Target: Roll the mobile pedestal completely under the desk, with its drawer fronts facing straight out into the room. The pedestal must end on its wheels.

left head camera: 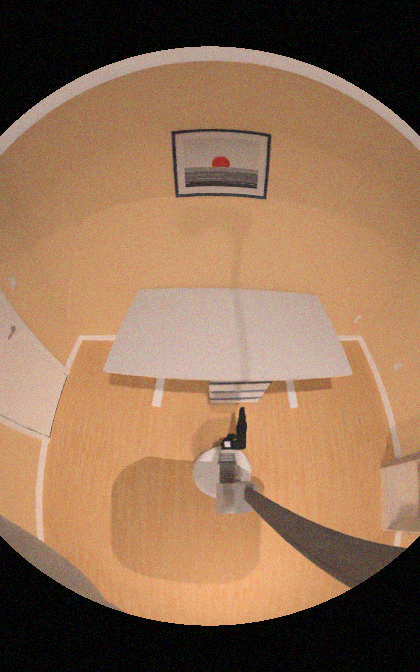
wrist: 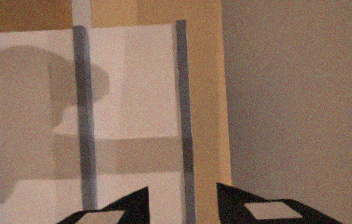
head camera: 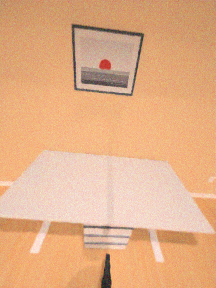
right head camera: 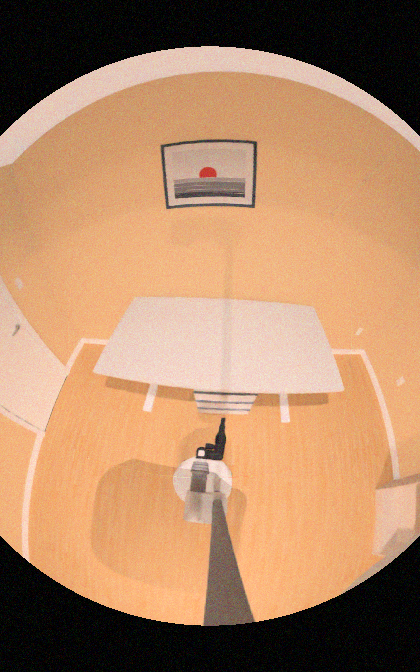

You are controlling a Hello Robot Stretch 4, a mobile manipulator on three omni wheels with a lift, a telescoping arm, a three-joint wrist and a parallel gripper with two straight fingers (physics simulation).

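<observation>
The white pedestal [head camera: 105, 240] [left head camera: 230, 387] [right head camera: 222, 405] [wrist: 135, 100] shows its drawer fronts, with dark grooves between them, below the desk's front edge. The fronts face the room, towards me. The desk [head camera: 75, 185] [left head camera: 190, 330] [right head camera: 170, 340] hides the pedestal's top and back. The wheels cannot be made out. In the wrist view, which is turned sideways, a strip of wall shows between the pedestal's dark top edge and the grey desk surface [wrist: 290, 100]. My gripper [head camera: 107, 255] [left head camera: 242, 409] [right head camera: 223, 419] [wrist: 183, 202] is partly open and empty, just in front of the pedestal.
White desk legs [head camera: 40, 237] [head camera: 156, 245] stand left and right of the pedestal, apart from it. A door [left head camera: 30, 380] is at the left. A pale cabinet [left head camera: 400, 495] [right head camera: 395, 515] stands at the right. A framed picture [head camera: 105, 77] hangs above the desk.
</observation>
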